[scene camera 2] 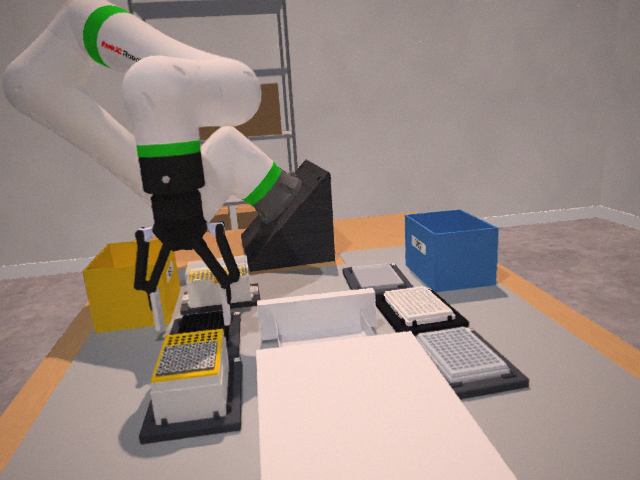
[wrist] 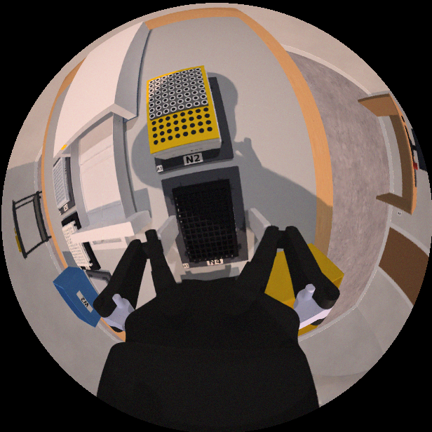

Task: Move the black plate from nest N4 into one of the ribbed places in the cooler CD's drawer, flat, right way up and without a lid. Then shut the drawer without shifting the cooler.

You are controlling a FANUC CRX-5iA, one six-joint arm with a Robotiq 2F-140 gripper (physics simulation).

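Frame: origin at the arm's base, x back, y right, z up, level; metres.
Seen in the pictures: gripper, fingertip midpoint: (scene camera 2: pixel 194 324); arm's base, origin of the base link: (scene camera 2: pixel 282 201).
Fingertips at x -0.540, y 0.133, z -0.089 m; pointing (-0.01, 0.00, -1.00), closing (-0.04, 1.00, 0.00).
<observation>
Pixels of each thing's top centre, then the offset from my fingertips to it. "spot": a spot on its surface instead.
- black plate, middle of its top: (scene camera 2: pixel 202 327) dx +0.011, dy -0.010, dz -0.011 m
- nest N4, middle of its top: (scene camera 2: pixel 202 329) dx +0.011, dy -0.010, dz -0.015 m
- white box whose drawer, surface spot: (scene camera 2: pixel 317 315) spot: dx -0.005, dy -0.206, dz +0.004 m
- Nest N2 with a yellow-topped tip rack, surface spot: (scene camera 2: pixel 188 356) spot: dx -0.181, dy -0.036, dz +0.039 m
- yellow bin, middle of its top: (scene camera 2: pixel 131 252) dx +0.170, dy +0.147, dz +0.083 m
- blue bin, middle of its top: (scene camera 2: pixel 448 220) dx +0.250, dy -0.495, dz +0.083 m
The black plate (scene camera 2: pixel 200 322) (wrist: pixel 206 220) lies flat in nest N4 (scene camera 2: pixel 235 335) (wrist: pixel 170 192), with no lid on it. My gripper (scene camera 2: pixel 192 317) (wrist: pixel 212 220) is open and empty; its fingertips are a little above the plate, one on each side of it. The cooler CD (scene camera 2: pixel 351 403) (wrist: pixel 92 75) is a white box whose drawer (scene camera 2: pixel 317 315) (wrist: pixel 127 227) stands pulled out, with its white inside floor showing in the wrist view. The ribbed places cannot be told apart clearly, and the cooler's lid top hides part of the drawer in the scene view.
Nest N2 with a yellow-topped tip rack (scene camera 2: pixel 188 356) (wrist: pixel 180 110) stands beside N4. Another tip rack (scene camera 2: pixel 219 289) is behind N4. A yellow bin (scene camera 2: pixel 121 294) (wrist: pixel 287 275) and a blue bin (scene camera 2: pixel 449 253) (wrist: pixel 77 295) stand at the sides. Pale plates (scene camera 2: pixel 418 304) (scene camera 2: pixel 460 351) are beyond the cooler.
</observation>
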